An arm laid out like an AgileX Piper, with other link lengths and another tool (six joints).
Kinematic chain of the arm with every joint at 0, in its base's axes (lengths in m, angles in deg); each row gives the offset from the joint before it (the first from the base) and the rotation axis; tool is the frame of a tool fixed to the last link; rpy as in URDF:
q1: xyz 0 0 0.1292 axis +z
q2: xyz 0 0 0 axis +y
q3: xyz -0.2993 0 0.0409 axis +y
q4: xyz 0.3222 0 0.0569 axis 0.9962 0 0.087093
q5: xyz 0 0 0 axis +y
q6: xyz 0.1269 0 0.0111 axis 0.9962 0 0.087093
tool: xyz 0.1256 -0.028 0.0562 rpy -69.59 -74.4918 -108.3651
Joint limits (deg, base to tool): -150..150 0..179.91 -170..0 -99.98..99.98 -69.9..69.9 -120..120
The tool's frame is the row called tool.
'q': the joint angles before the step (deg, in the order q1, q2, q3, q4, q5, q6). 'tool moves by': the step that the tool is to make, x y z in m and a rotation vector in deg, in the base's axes. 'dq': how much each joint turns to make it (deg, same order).
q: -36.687 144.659 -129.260 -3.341 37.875 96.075
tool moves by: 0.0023 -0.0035 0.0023 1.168 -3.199 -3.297
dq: -0.316 0.023 -0.040 0.002 -1.699 4.186
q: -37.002 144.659 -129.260 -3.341 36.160 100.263
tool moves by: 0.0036 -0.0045 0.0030 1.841 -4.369 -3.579
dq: -0.639 -0.016 0.037 1.356 -2.277 3.932
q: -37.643 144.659 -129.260 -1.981 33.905 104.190
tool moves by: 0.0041 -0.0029 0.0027 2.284 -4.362 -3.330
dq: -0.622 -0.001 -0.002 1.979 -2.000 3.478
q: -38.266 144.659 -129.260 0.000 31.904 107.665
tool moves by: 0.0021 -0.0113 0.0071 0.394 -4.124 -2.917
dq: -0.870 -0.001 -0.002 0.697 -2.978 2.912
